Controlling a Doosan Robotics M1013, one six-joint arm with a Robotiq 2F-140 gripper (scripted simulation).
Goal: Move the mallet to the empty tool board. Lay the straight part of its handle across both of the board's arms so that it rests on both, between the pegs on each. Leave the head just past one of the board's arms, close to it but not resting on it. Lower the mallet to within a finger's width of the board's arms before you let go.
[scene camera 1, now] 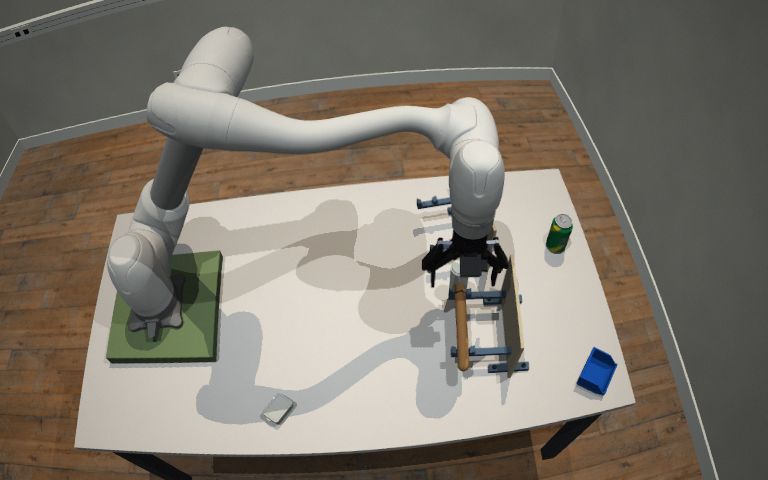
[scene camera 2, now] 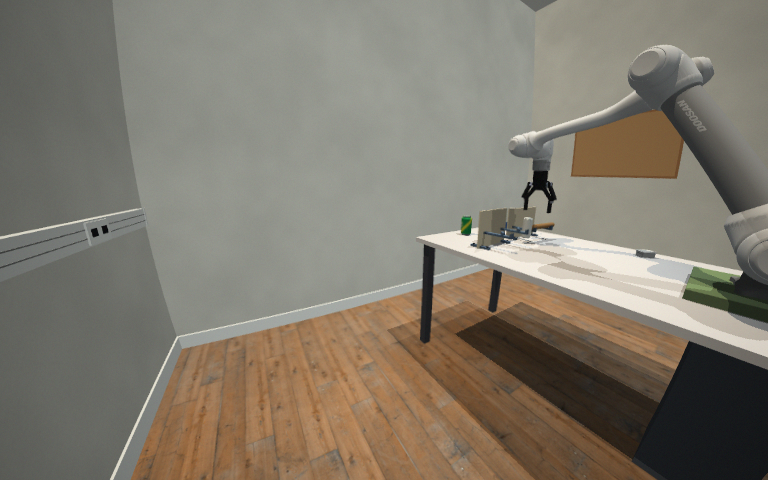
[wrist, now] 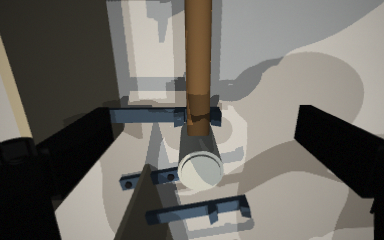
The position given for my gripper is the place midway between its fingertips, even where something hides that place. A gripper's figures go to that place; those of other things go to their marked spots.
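Labels:
The blue bin (scene camera 1: 599,369) lies 147 cm from the lens, while a mallet (scene camera 1: 459,285) is 140 cm from the lens. As for my gripper (scene camera 1: 462,282), I find it 131 cm from the lens, so my gripper is nearer to the lens than the blue bin.

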